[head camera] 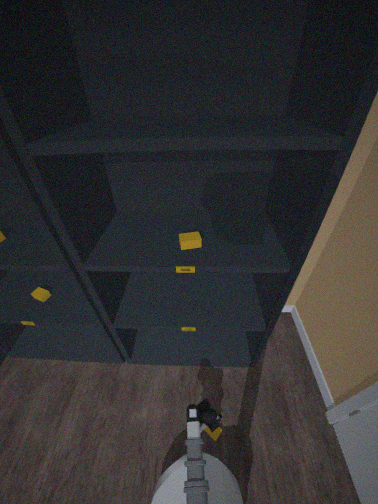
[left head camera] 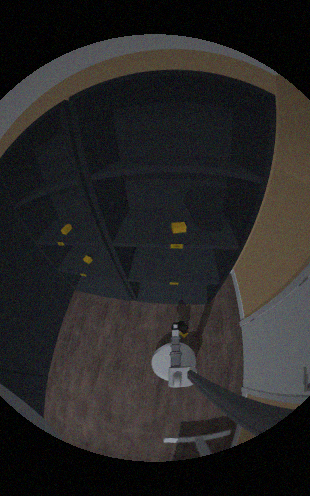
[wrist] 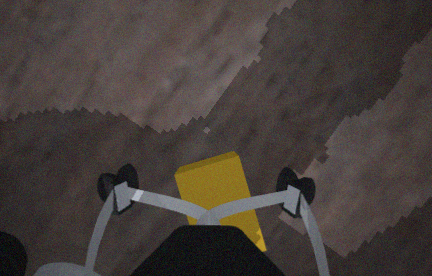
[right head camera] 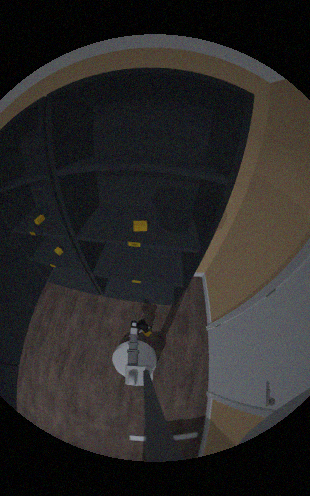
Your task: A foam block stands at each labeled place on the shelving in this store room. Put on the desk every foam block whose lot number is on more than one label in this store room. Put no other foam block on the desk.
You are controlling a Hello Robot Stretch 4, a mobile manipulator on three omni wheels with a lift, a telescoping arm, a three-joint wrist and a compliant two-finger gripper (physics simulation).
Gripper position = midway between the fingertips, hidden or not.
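Visible: my gripper [wrist: 208, 181]; grey door [right head camera: 251, 350].
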